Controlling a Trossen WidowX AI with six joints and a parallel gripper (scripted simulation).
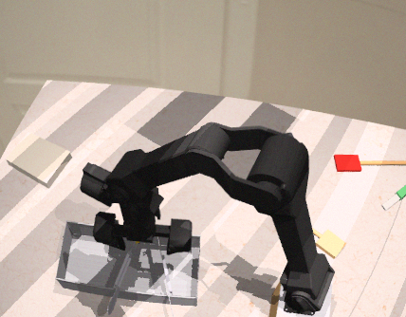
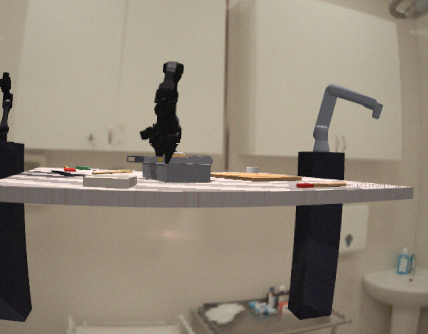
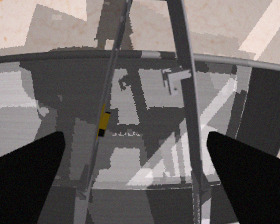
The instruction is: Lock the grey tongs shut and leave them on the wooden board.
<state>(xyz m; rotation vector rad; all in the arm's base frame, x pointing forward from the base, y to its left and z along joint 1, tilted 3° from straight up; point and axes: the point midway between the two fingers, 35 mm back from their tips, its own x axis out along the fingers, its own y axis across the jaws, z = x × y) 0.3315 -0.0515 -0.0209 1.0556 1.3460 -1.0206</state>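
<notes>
My gripper tip is now 40 mm to the right of the grey roasting tin, 30 mm short of it and 30 mm above it. Also, from my gripper tip: cream block: 400 mm ahead, 170 mm to the right, 40 mm below; black spatula: 380 mm to the right, 90 mm behind, 50 mm below; wooden board: 380 mm to the left, 150 mm behind, 50 mm below.
</notes>
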